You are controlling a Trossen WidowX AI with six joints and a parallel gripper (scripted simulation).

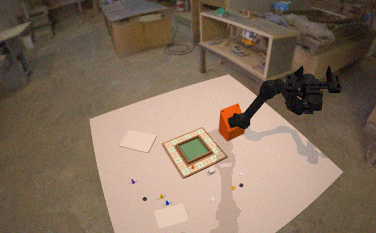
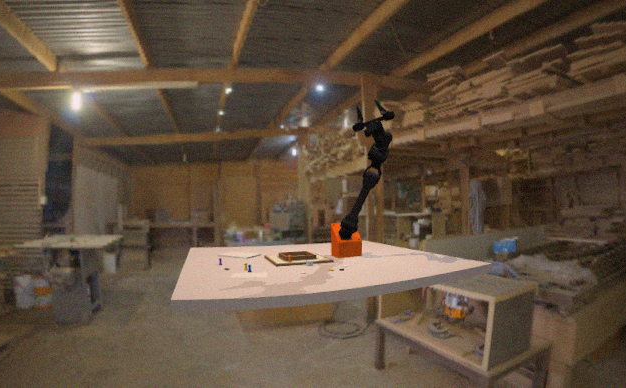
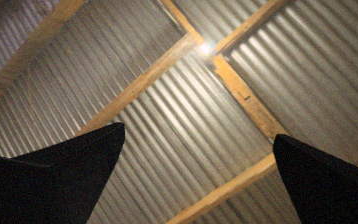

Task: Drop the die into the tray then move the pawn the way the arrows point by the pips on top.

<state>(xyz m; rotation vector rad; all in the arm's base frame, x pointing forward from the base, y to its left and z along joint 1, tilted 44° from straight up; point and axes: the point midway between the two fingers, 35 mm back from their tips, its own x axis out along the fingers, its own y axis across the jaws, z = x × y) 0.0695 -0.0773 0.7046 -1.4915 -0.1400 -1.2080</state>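
Right now the white die is 190 mm ahead of my gripper tip, 250 mm to the right of it and 700 mm below it. Round my gripper tip: orange pawn: 260 mm ahead, 320 mm to the right, 680 mm below; then green dice tray: 200 mm ahead, 430 mm to the right, 700 mm below; then blue pawn: 470 mm ahead, 180 mm to the right, 700 mm below.
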